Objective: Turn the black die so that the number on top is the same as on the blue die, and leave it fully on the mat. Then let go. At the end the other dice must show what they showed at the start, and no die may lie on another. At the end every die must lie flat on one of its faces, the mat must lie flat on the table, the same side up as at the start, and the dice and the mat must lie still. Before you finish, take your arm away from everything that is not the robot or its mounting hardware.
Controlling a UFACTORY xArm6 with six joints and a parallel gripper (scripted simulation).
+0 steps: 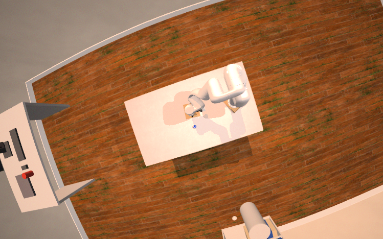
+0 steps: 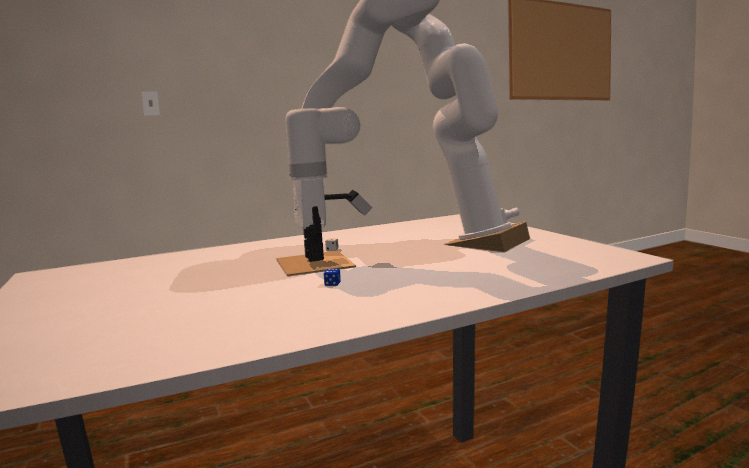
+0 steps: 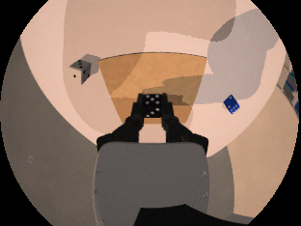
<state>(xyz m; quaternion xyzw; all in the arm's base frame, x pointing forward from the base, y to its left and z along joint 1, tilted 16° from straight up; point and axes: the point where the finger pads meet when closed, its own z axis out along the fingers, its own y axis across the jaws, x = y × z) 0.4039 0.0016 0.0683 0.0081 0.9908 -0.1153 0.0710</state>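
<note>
Right now my hand is 10 mm above the black die. The rest, counted from my hand: blue die (160 mm to the left, 20 mm below, 10 mm ahead); mat (30 mm below); white die (100 mm to the right, 70 mm behind, 20 mm below).
</note>
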